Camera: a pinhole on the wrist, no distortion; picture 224 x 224 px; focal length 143.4 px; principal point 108.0 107.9 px. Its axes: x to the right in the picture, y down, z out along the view. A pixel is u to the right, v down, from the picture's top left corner.
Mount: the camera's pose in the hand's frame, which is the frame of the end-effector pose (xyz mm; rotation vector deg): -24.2 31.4 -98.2 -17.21 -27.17 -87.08
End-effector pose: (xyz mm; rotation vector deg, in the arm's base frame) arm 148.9 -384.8 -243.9 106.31 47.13 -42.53
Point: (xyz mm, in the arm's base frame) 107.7 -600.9 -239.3
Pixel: 178.8 97.2
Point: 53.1 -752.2 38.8
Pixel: 117.8 6.9
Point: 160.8 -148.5 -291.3
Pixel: behind the camera
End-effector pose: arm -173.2 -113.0 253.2 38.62 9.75 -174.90
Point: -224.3 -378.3 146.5
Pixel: outside the picture
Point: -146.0 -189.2 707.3
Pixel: 183.8 64.6
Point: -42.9 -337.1 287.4
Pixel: 16.5 37.8
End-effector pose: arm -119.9 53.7 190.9 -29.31 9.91 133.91
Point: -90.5 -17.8 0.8
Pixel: behind the camera
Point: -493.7 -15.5 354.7
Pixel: 81.3 178.9
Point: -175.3 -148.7 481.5
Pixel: 118.6 52.3
